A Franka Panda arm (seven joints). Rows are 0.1 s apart.
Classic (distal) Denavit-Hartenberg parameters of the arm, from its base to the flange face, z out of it. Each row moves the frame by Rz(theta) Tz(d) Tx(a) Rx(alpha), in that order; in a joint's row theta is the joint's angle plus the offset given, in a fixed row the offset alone. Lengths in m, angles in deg.
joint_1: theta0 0; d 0.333; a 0; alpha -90
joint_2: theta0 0; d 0; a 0; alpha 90
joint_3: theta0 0; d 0.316; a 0.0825; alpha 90
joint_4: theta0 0; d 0; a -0.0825; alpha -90
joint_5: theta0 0; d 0.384; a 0; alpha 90
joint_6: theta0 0; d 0; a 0.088; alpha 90
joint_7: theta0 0; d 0.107; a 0; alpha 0
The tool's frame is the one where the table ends.
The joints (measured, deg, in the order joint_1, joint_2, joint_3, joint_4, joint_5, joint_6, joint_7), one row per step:
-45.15, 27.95, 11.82, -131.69, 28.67, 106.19, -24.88
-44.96, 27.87, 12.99, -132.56, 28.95, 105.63, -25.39
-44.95, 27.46, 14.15, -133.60, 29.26, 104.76, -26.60
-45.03, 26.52, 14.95, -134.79, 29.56, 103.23, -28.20
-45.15, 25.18, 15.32, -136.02, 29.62, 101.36, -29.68
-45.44, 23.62, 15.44, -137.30, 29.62, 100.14, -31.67
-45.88, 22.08, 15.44, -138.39, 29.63, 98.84, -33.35
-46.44, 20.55, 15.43, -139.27, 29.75, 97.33, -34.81
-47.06, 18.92, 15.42, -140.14, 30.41, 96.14, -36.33
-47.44, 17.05, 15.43, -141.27, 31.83, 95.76, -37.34
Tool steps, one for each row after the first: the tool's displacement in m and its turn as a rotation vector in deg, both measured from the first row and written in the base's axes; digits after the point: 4 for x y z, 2 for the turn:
-0.0006, 0.0145, -0.0005, 1.53, 0.08, 1.45
-0.0027, 0.0282, 0.0012, 3.39, -0.35, 3.12
-0.0073, 0.0392, 0.0060, 5.51, -0.90, 4.75
-0.0136, 0.0465, 0.0128, 7.40, -1.28, 6.17
-0.0203, 0.0495, 0.0198, 8.67, -2.41, 7.32
-0.0267, 0.0503, 0.0270, 9.79, -3.37, 8.03
-0.0323, 0.0500, 0.0350, 10.94, -4.27, 8.42
-0.0367, 0.0491, 0.0432, 11.89, -5.57, 8.21
-0.0396, 0.0497, 0.0514, 12.15, -6.93, 7.21

